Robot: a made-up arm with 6 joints. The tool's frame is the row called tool.
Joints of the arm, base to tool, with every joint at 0 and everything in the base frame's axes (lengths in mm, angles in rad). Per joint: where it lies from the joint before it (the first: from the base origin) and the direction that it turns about. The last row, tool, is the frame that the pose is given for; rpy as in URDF.
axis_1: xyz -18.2 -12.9 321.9 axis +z
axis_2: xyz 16.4 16.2 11.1 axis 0.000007 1 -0.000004
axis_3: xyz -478.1 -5.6 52.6 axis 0.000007 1 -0.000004
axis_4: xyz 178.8 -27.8 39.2 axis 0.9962 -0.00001 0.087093
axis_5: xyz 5.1 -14.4 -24.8 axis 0.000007 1 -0.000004
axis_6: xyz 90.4 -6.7 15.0 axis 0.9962 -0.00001 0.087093
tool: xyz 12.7 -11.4 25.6 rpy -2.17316 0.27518 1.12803
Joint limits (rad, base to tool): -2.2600..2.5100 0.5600..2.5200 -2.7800..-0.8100 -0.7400..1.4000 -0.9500..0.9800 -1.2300..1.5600
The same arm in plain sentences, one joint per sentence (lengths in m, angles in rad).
The arm has six revolute joints in a row. What follows holds with every joint at zero, and every direction is one of the base frame's.
The first joint lies 0.0182 m along -x and 0.0129 m along -y and 0.3219 m along +z from the base frame's origin and rotates about +z, from -2.26 to 2.51 rad.
The second joint lies 0.0164 m along +x and 0.0162 m along +y and 0.0111 m along +z from the first joint and rotates about +y, from 0.56 to 2.52 rad.
The third joint lies 0.4781 m along -x and 0.0056 m along -y and 0.0526 m along +z from the second joint and rotates about +y, from -2.78 to -0.81 rad.
The fourth joint lies 0.1788 m along +x and 0.0278 m along -y and 0.0392 m along +z from the third joint and rotates about the direction (0.9962, 0, 0.0871), from -0.74 to 1.4 rad.
The fifth joint lies 0.0051 m along +x and 0.0144 m along -y and 0.0248 m along -z from the fourth joint and rotates about +y, from -0.95 to 0.98 rad.
The sixth joint lies 0.0904 m along +x and 0.0067 m along -y and 0.015 m along +z from the fifth joint and rotates about the direction (0.9962, 0, 0.0871), from -1.23 to 1.56 rad.
The tool frame, which is the frame that the pose is given for, lies 0.0127 m along +x and 0.0114 m along -y and 0.0256 m along +z from the sixth joint; its axes are the base frame's turned by roll -2.1732, pitch 0.2752 and yaw 1.128 rad (as in URDF: about the fixed x, then y, then z).

